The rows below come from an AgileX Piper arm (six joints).
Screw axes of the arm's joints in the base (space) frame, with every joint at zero. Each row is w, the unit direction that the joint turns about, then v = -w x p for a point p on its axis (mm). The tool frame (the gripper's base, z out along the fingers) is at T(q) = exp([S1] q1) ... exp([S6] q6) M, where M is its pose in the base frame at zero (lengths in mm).
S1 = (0, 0, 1, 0, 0, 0)
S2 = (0, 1, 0, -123, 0, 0)
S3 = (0, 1, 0, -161.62, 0, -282.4)
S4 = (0.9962, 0, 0.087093, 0, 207.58, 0)
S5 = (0, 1, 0, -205.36, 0, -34.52)
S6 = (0.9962, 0, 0.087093, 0, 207.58, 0)
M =
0.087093 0 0.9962 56.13
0 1 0 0
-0.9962 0 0.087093 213.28
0 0 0 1
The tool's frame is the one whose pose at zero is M.
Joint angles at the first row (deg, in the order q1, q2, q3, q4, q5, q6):
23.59, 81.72, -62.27, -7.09, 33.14, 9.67
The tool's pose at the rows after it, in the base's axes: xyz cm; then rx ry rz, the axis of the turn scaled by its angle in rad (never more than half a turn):
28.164, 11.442, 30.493, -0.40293, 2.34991, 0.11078
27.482, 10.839, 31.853, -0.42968, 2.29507, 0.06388
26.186, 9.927, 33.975, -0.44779, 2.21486, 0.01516
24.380, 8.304, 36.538, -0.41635, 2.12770, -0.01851
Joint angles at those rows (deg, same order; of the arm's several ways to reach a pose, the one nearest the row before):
23.59, 80.75, -62.28, -8.97, 33.51, 9.66
23.59, 78.18, -62.27, -12.14, 33.79, 9.67
23.59, 73.99, -62.27, -15.63, 34.30, 9.67
22.35, 68.49, -62.27, -17.78, 34.92, 9.67

